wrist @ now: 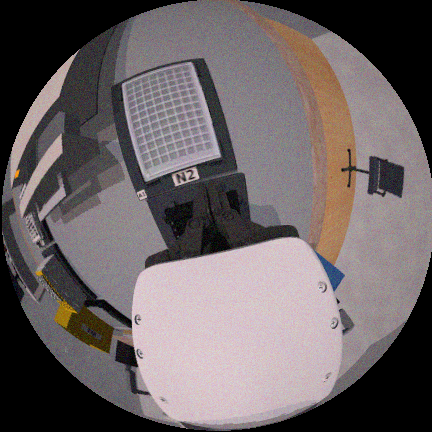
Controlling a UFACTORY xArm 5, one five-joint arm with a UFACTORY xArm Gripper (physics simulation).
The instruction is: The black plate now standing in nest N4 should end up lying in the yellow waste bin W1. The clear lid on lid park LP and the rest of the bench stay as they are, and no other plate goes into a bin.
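Frame: origin at the arm's base, x back, y right, z up, level; metres.
Where they show: gripper, fingertip midpoint: [209, 193].
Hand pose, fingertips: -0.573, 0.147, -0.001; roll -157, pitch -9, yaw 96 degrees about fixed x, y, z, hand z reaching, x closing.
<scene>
After its pixels a point has its place, as x, y, z.
My gripper [209, 193] @(-0.573, 0.147, -0.001) is shut, its two dark fingers together with nothing seen between them. It stands over the dark nest [236, 181] @(-0.577, 0.184, -0.021) just below nest N2 in the wrist view. A black plate [176, 214] @(-0.556, 0.109, -0.007) shows in that nest in part, to the left of the fingers; the fingers cover its middle, and the nest's own label does not show. How far the fingertips are above the plate is hard to tell. The yellow waste bin [75, 324] @(-0.333, -0.295, 0.053) is at the lower left, far from the gripper. The clear lid on LP cannot be made out.
A clear gridded plate [170, 120] @(-0.656, 0.120, -0.017) lies in nest N2 [223, 125] @(-0.645, 0.176, -0.021), directly beyond the gripper. Dark and pale equipment [62, 280] @(-0.476, -0.193, 0.005) stands along the left side. The bench's wooden edge [337, 150] runs down the right. A blue object [332, 272] @(-0.424, 0.330, 0.066) shows beside the gripper's white housing.
</scene>
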